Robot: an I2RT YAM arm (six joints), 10 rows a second.
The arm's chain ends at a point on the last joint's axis. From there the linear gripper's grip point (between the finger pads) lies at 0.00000 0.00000 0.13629 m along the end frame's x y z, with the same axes.
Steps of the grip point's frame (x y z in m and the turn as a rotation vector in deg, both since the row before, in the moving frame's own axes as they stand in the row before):
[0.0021, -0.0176, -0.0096, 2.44, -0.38, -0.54]
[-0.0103, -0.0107, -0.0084, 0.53, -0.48, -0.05]
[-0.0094, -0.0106, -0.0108, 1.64, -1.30, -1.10]
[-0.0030, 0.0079, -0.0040, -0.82, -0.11, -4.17]
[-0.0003, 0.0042, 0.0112, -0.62, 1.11, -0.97]
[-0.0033, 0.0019, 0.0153, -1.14, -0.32, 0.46]
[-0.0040, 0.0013, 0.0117, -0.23, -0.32, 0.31]
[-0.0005, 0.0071, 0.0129, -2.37, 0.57, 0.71]
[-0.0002, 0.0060, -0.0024, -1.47, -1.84, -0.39]
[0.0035, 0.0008, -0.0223, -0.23, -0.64, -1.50]
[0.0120, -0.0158, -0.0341, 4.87, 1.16, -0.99]
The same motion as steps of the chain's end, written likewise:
[0.0030, -0.0118, -0.0095, 2.44, -0.38, -0.54]
[-0.0092, -0.0094, -0.0084, 0.53, -0.48, -0.05]
[-0.0063, -0.0067, -0.0107, 1.64, -1.30, -1.10]
[-0.0028, 0.0059, -0.0040, -0.82, -0.11, -4.17]
[-0.0030, 0.0027, 0.0112, -0.62, 1.11, -0.97]
[-0.0025, -0.0008, 0.0153, -1.14, -0.32, 0.46]
[-0.0032, 0.0008, 0.0117, -0.23, -0.32, 0.31]
[-0.0018, 0.0015, 0.0130, -2.37, 0.57, 0.71]
[0.0042, 0.0025, -0.0023, -1.47, -1.84, -0.39]
[0.0050, 0.0002, -0.0223, -0.23, -0.64, -1.50]
[0.0093, -0.0042, -0.0336, 4.87, 1.16, -0.99]

